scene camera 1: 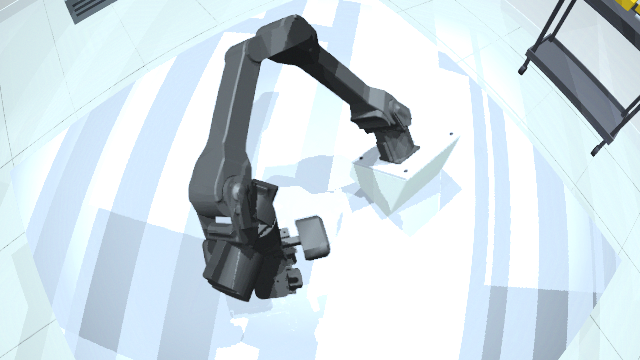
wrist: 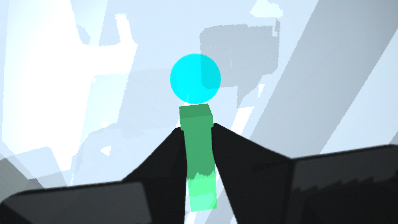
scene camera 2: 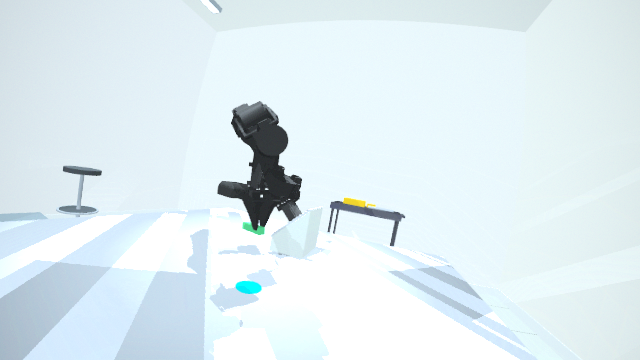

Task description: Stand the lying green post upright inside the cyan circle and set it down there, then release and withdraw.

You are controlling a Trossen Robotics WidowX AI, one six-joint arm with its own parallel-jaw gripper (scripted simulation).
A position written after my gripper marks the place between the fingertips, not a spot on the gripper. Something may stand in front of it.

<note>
My gripper (scene camera 1: pixel 269 265) holds a green post (wrist: pixel 196 121). I also see a cyan circle (wrist: pixel 195 78).
My gripper also shows in the wrist view (wrist: pixel 196 132) and in scene camera 2 (scene camera 2: pixel 258 229). Scene camera 1 does not show the green post, which is hidden by my gripper.
</note>
